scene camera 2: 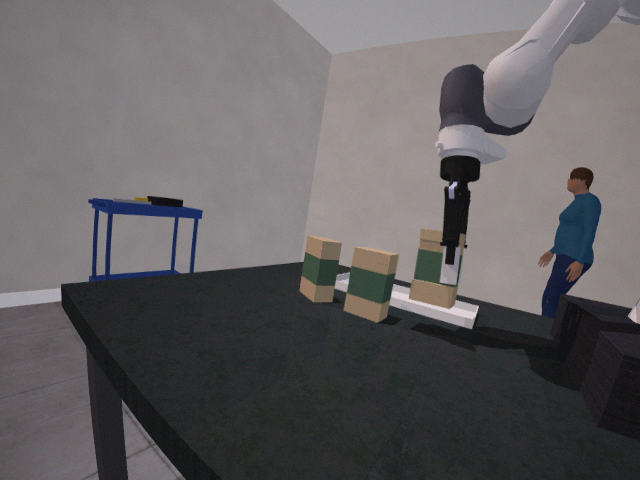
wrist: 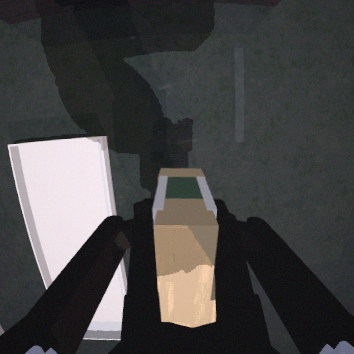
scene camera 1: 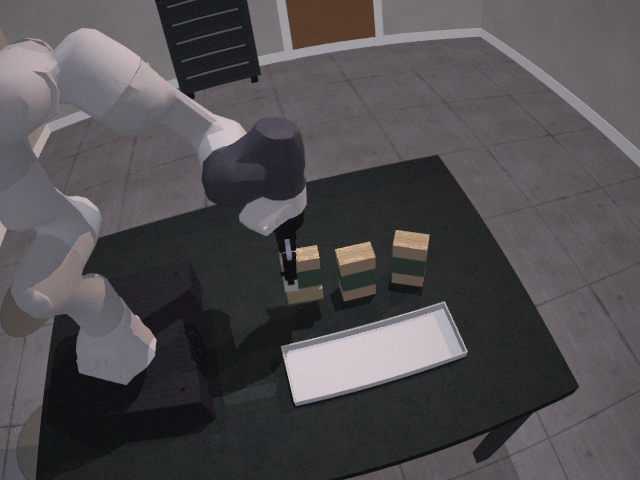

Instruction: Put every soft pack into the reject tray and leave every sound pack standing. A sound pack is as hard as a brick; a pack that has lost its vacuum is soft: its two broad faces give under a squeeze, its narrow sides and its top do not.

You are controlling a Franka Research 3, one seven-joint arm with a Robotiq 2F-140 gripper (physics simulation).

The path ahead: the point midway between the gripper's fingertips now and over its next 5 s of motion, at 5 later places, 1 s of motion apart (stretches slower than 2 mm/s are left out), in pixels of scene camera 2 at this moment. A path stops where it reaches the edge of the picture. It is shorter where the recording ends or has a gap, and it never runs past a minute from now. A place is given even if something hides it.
My gripper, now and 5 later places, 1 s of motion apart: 450,282; 438,273; 438,289; 437,271; 440,234; 326,221
